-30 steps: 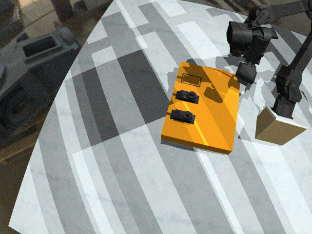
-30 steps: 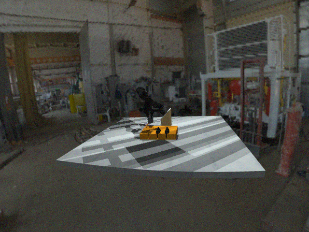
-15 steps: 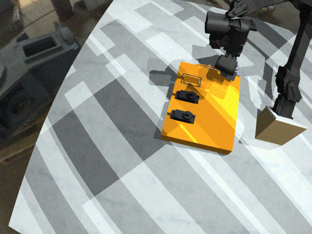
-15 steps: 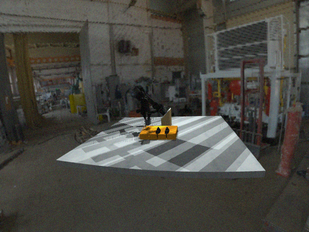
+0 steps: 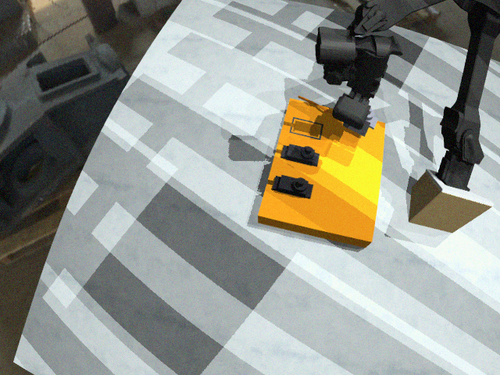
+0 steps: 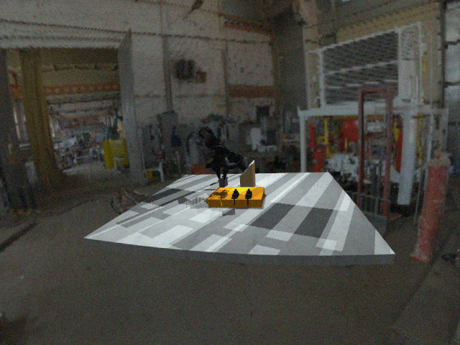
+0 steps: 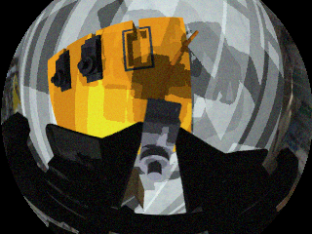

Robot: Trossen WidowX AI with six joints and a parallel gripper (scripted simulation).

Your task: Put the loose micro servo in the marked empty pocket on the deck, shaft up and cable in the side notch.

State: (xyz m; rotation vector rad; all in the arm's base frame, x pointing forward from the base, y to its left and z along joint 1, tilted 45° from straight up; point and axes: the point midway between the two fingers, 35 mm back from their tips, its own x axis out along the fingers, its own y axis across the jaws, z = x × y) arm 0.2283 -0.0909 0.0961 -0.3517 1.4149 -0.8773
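The orange deck is 1 cm behind my gripper tip, 10 cm to the left of it and 10 cm below it.
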